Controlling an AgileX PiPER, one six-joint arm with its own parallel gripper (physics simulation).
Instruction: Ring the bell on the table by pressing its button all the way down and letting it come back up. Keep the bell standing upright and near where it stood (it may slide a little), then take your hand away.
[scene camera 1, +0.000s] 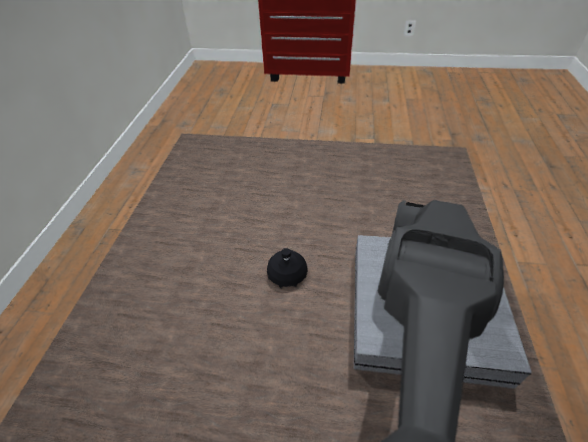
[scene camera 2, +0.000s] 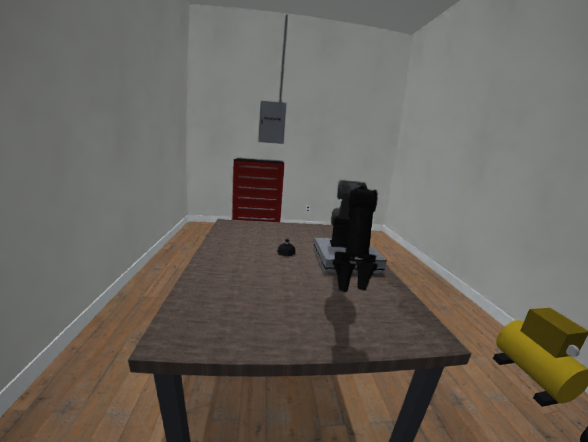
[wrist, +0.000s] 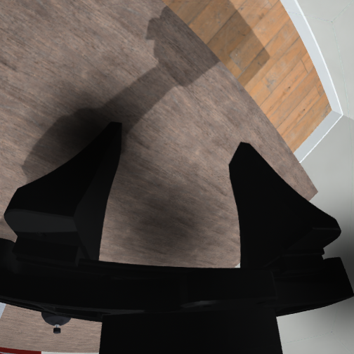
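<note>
A black dome-shaped bell (scene camera 1: 287, 270) (scene camera 2: 286, 249) with a small button on top stands upright on the brown table (scene camera 1: 200, 325) (scene camera 2: 240, 310), left of the arm's base. In the wrist view the bell (wrist: 56, 319) shows partly at the lower left, beyond the gripper's body. My gripper (scene camera 2: 354, 288) (wrist: 180, 144) is open and empty, its fingers pointing down above the table, nearer scene camera 2 than the bell and off to the right of it. It is well apart from the bell. In scene camera 1's view the fingers do not show.
The arm stands on a grey base slab (scene camera 1: 377, 345) (scene camera 2: 325, 255) at the table's right side. A red drawer cabinet (scene camera 1: 307, 47) (scene camera 2: 258, 190) stands beyond the table's far edge. A yellow machine (scene camera 2: 542, 360) is on the right, off the table.
</note>
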